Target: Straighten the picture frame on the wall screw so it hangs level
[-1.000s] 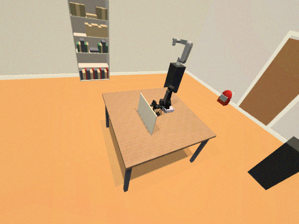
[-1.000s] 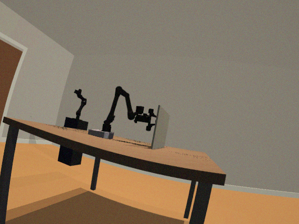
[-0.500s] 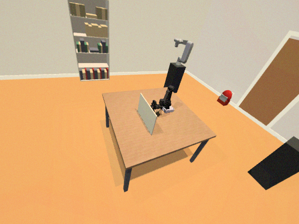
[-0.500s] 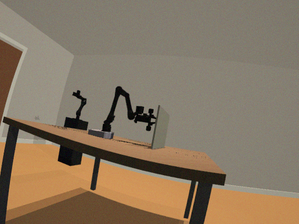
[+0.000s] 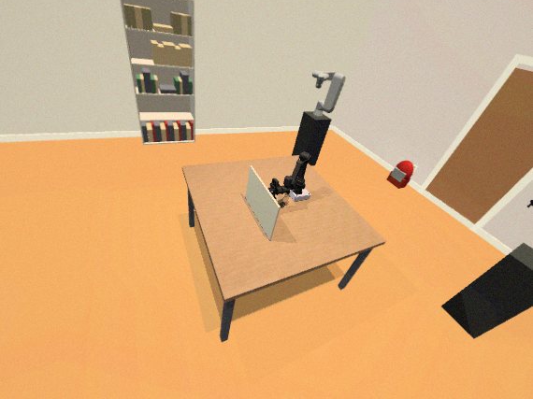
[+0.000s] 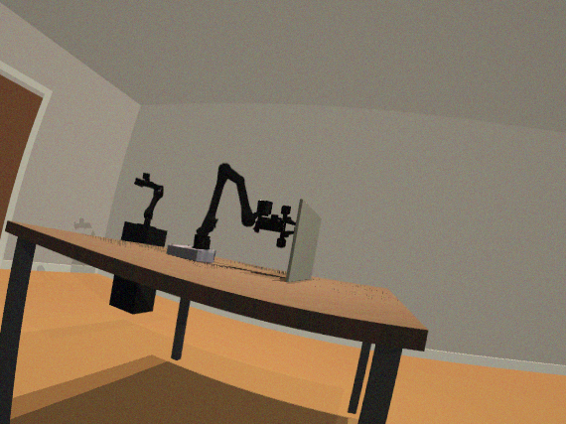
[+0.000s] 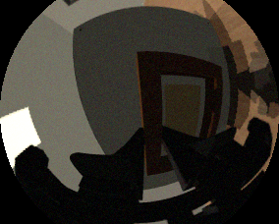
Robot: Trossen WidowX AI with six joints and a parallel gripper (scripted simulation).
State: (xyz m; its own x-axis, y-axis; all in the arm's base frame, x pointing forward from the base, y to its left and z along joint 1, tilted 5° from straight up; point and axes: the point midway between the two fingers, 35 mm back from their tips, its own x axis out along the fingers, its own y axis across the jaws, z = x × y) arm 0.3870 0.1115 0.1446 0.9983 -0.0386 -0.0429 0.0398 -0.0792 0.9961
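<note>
The dark brown picture frame lies 10 mm ahead of my gripper tip, 10 mm to the left of it and 50 mm below it. From my gripper tip the other things lie so: wall panel: 20 mm ahead, 20 mm to the left, 60 mm below.
</note>
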